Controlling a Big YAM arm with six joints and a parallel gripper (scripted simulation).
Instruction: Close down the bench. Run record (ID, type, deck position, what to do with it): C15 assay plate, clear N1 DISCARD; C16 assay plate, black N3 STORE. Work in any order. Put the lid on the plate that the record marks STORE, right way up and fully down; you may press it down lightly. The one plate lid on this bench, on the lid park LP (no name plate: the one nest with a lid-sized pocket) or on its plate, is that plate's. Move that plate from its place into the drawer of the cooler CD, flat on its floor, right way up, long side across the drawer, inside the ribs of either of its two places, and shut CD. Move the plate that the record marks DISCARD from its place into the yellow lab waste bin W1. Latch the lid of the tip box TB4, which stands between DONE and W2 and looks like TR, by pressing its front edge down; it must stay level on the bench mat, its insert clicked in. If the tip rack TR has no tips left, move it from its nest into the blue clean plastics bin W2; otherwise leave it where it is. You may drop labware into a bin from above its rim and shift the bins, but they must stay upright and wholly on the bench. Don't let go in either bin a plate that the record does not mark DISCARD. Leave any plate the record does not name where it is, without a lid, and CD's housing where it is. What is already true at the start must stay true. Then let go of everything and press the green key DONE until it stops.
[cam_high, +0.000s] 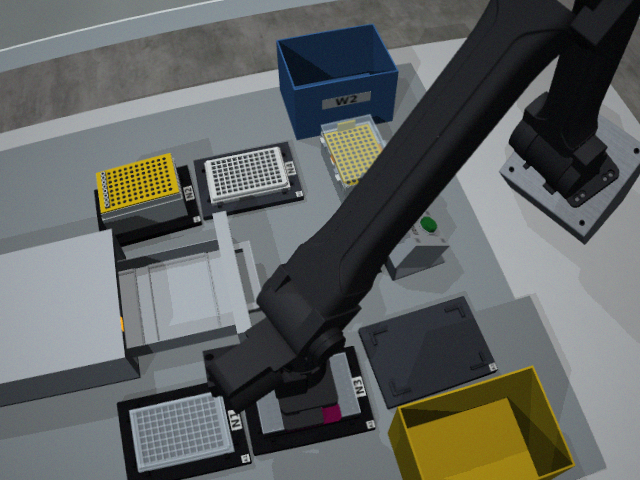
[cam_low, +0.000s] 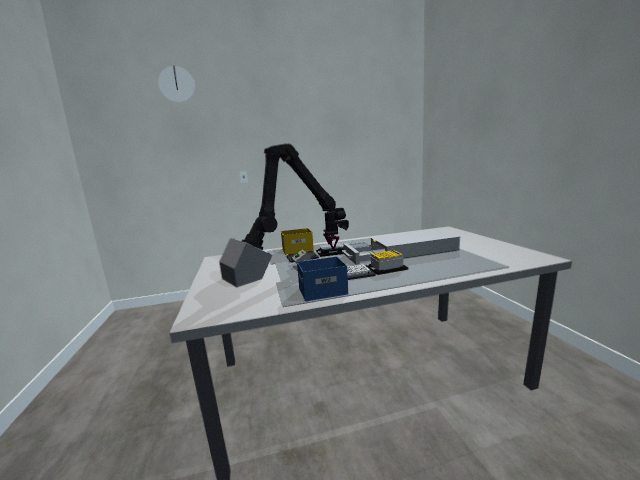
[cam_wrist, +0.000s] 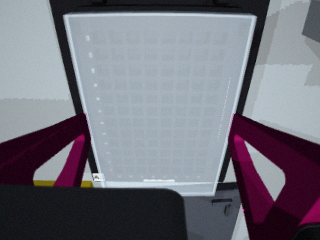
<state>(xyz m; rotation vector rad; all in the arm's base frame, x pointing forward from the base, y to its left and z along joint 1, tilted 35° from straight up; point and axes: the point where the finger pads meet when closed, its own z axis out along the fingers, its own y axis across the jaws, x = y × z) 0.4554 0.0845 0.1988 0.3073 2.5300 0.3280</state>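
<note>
My gripper is now right at the plate lid. Also, from my hand: nest n1: 170 mm ahead, 20 mm to the right, 40 mm below; nest N3: 40 mm below; black plate: 20 mm below.
</note>
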